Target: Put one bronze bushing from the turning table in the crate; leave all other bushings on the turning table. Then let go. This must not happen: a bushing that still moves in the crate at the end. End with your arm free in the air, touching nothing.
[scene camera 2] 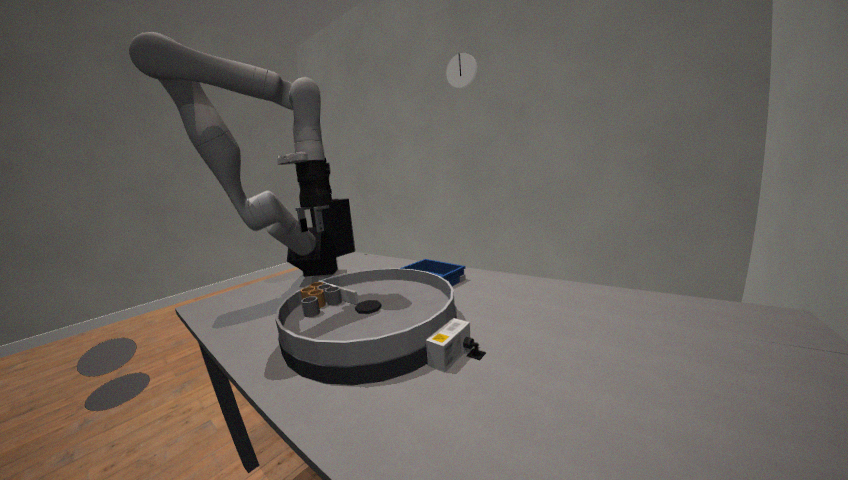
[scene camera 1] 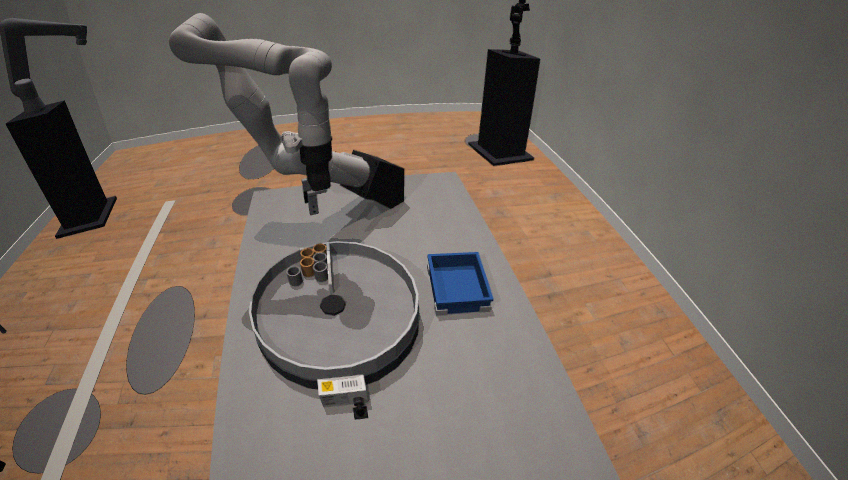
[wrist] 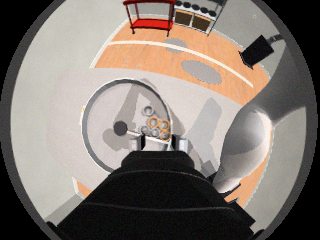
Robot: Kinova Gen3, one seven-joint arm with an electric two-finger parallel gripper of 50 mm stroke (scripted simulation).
Path:
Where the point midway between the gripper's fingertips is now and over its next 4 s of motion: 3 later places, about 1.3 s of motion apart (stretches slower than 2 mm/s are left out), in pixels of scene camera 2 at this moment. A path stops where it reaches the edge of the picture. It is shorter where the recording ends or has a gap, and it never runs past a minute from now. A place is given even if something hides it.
The gripper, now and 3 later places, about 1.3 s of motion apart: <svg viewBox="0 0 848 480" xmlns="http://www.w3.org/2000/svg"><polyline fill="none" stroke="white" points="311,231 317,252 316,256 314,262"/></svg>

